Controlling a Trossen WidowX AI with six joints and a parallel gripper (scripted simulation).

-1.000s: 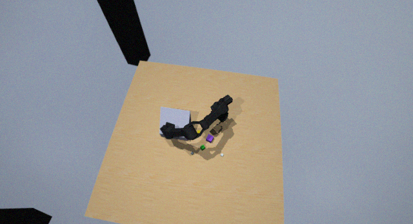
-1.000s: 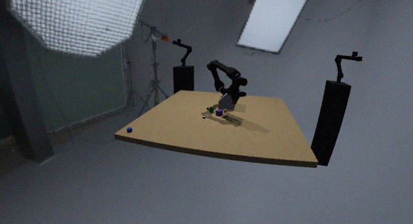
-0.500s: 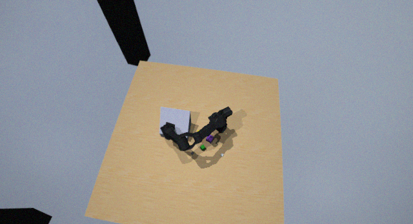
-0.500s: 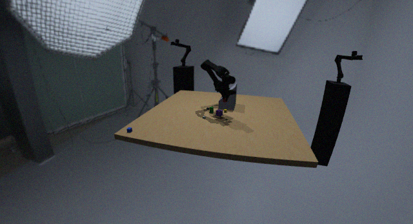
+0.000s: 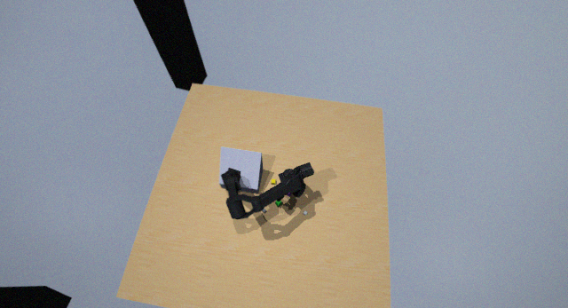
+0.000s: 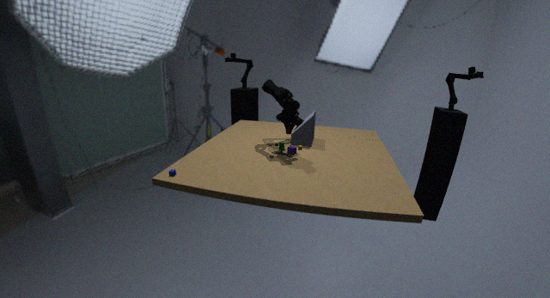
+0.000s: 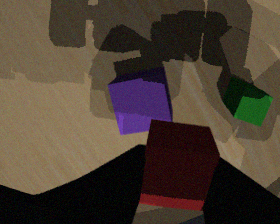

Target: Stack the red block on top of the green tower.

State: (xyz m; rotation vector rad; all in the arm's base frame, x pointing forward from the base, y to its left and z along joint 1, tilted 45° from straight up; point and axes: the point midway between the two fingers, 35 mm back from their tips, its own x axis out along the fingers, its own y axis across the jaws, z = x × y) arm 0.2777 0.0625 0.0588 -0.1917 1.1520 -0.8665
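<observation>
Now: gripper tip 110 mm above the purple block and 30 mm to the right of it. Round my gripper tip: yellow block (120 mm below, 90 mm behind, 60 mm to the left); then small white block (130 mm below, 120 mm ahead, 60 mm to the right); then dark red block (right at my gripper tip).
</observation>
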